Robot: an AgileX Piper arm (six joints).
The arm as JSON. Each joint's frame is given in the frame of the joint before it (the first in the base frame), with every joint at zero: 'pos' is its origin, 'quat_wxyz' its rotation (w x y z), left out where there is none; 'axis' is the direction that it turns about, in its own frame. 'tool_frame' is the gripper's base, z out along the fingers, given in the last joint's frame.
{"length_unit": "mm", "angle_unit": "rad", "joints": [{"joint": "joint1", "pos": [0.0, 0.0, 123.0], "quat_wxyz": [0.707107, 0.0, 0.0, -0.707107], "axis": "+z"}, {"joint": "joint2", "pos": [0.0, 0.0, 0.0], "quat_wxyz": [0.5, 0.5, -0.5, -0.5], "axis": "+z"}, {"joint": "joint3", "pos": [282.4, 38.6, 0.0], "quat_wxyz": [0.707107, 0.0, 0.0, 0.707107], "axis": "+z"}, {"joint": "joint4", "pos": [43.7, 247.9, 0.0], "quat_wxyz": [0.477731, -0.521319, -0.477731, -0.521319], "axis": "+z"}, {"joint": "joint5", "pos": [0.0, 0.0, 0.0], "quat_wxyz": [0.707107, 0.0, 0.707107, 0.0], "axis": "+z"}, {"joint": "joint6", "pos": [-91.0, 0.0, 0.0], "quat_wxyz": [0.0, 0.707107, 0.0, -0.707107], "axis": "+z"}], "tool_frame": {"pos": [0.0, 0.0, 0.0], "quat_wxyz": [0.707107, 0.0, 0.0, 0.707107]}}
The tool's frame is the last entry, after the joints.
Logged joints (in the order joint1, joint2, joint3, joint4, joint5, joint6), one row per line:
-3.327, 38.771, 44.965, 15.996, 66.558, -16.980
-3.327, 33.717, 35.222, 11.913, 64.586, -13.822
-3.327, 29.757, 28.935, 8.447, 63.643, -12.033
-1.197, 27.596, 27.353, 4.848, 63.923, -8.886
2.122, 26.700, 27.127, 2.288, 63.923, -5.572
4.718, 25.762, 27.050, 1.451, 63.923, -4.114
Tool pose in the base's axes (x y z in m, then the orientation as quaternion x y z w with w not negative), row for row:
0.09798, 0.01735, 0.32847, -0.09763, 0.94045, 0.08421, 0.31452
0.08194, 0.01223, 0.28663, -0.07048, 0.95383, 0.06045, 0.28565
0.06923, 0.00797, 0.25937, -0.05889, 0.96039, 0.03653, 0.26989
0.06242, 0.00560, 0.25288, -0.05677, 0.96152, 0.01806, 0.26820
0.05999, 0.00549, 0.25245, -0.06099, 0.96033, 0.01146, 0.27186
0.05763, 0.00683, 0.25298, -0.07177, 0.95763, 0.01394, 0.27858
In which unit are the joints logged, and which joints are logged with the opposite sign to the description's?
The joints are logged in degrees. Opposite sign: joint3.
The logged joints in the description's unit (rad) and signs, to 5 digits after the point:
-0.05807, 0.67668, -0.78479, 0.27918, 1.16166, -0.29636
-0.05807, 0.58847, -0.61474, 0.20792, 1.12724, -0.24124
-0.05807, 0.51936, -0.50501, 0.14743, 1.11078, -0.21002
-0.02089, 0.48164, -0.47740, 0.08461, 1.11567, -0.15509
0.03704, 0.46600, -0.47346, 0.03993, 1.11567, -0.09725
0.08234, 0.44963, -0.47211, 0.02532, 1.11567, -0.07180

